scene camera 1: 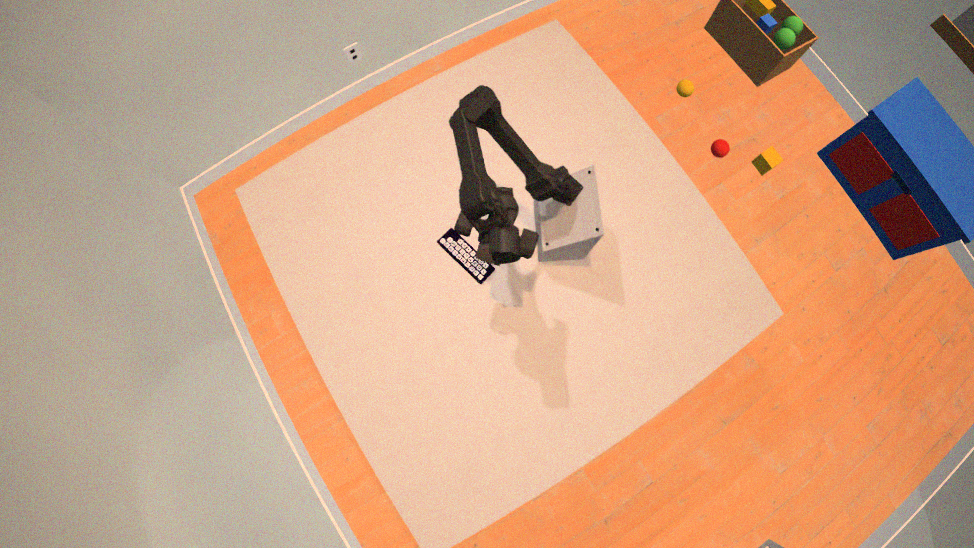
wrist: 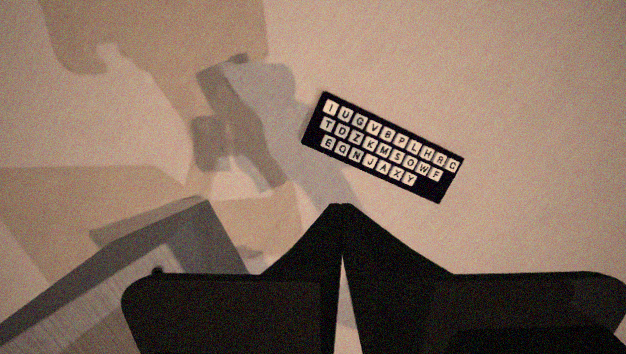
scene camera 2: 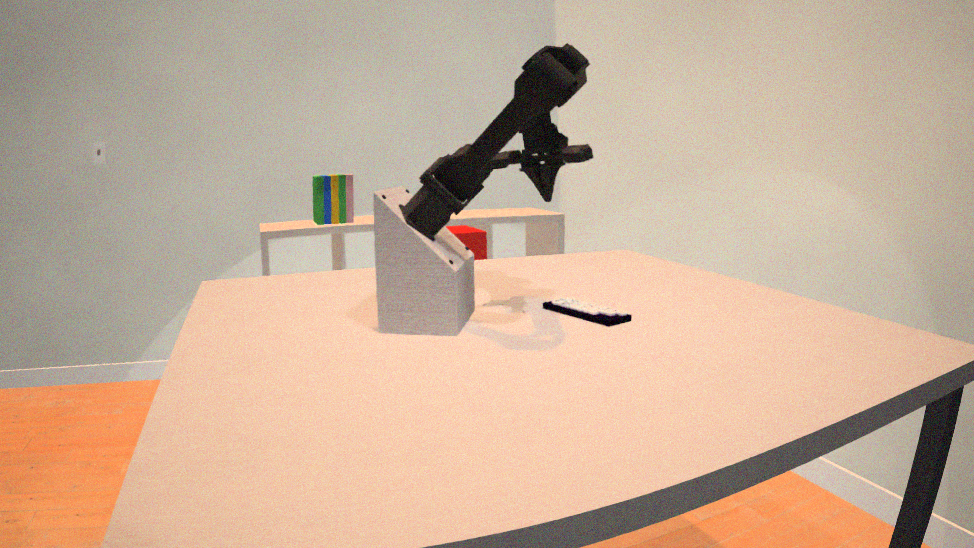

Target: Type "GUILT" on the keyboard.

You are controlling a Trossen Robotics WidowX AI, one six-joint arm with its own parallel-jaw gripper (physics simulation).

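Where they show: gripper, fingertip midpoint: (wrist: 340,213) (scene camera 2: 548,201); arm's base, origin of the base link: (scene camera 1: 569,190) (scene camera 2: 415,223).
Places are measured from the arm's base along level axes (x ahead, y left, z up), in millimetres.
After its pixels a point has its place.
Observation:
The dark keyboard (scene camera 1: 465,256) {x 287, y -122, z -163 mm} (scene camera 2: 587,312) {x 258, y -152, z -167 mm} (wrist: 382,147) {x 285, y -119, z -163 mm} with white letter keys lies flat on the table. In the wrist view all its keys show: the G key (wrist: 359,120) {x 303, y -83, z -163 mm}, U key (wrist: 345,114) {x 303, y -67, z -163 mm} and I key (wrist: 330,107) {x 304, y -49, z -163 mm} are in the top row, the L key (wrist: 413,146) {x 299, y -151, z -163 mm} is farther right in that row, and the T key (wrist: 327,124) {x 287, y -53, z -163 mm} starts the middle row. My gripper (scene camera 2: 548,199) {x 258, y -48, z 26 mm} (wrist: 340,213) {x 258, y -48, z 26 mm} is shut and empty. It hangs high above the table, well clear of the keyboard. In the first scene view the arm hides the fingertips and covers part of the keyboard's edge.
The arm's grey base block (scene camera 1: 575,221) {x 61, y 66, z 5 mm} (scene camera 2: 422,293) {x -19, y -46, z -109 mm} stands on the table (scene camera 1: 381,381) {x 714, y -65, z -181 mm} (scene camera 2: 408,422) {x -234, y -343, z -180 mm} beside the keyboard. A bin (scene camera 1: 749,47), a red ball (scene camera 1: 719,147), a yellow ball (scene camera 1: 685,87) and a yellow block (scene camera 1: 767,160) are off the table. A low shelf (scene camera 2: 299,228) stands behind.

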